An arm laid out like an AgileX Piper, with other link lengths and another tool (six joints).
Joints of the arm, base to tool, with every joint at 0 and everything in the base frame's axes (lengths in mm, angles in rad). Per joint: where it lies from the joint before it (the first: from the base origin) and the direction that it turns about. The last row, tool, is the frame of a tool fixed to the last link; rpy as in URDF.
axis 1: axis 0 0 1 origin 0.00 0.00 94.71
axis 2: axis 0 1 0 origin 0.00 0.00 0.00
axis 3: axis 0 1 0 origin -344.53 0.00 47.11
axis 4: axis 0.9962 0 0.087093 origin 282.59 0.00 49.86
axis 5: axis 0 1 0 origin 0.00 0.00 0.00
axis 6: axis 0.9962 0 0.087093 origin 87.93 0.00 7.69
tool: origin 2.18 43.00 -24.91 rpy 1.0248 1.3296 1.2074
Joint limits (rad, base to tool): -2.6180..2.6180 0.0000..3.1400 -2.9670..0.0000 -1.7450..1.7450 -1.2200..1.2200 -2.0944..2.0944
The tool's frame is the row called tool.
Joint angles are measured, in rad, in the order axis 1, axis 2, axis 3, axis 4, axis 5, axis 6. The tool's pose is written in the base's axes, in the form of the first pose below.
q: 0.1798 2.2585 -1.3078 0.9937 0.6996 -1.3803
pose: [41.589 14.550 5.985 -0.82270 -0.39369 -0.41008 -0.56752 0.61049 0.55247]
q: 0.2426 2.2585 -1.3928 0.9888 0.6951 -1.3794
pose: [42.789 17.631 7.568 -0.75786 -0.43798 -0.48355 -0.65040 0.56542 0.50723]
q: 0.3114 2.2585 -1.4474 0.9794 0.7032 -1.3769
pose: [42.680 20.891 8.709 -0.69776 -0.48891 -0.52355 -0.71572 0.50609 0.48127]
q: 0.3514 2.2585 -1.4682 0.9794 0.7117 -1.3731
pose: [42.207 22.768 9.211 -0.67051 -0.51255 -0.53638 -0.74186 0.47032 0.47796]
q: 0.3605 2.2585 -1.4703 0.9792 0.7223 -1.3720
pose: [41.949 23.170 9.308 -0.66603 -0.52051 -0.53430 -0.74589 0.45716 0.48442]
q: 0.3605 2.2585 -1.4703 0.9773 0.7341 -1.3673
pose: [41.841 23.169 9.367 -0.66913 -0.52245 -0.52850 -0.74290 0.45200 0.49376]
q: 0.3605 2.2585 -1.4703 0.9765 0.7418 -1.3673
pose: [41.771 23.160 9.398 -0.66908 -0.52513 -0.52589 -0.74271 0.44712 0.49846]
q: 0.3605 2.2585 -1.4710 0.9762 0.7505 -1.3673
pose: [41.709 23.160 9.453 -0.66895 -0.52755 -0.52364 -0.74251 0.44156 0.50370]
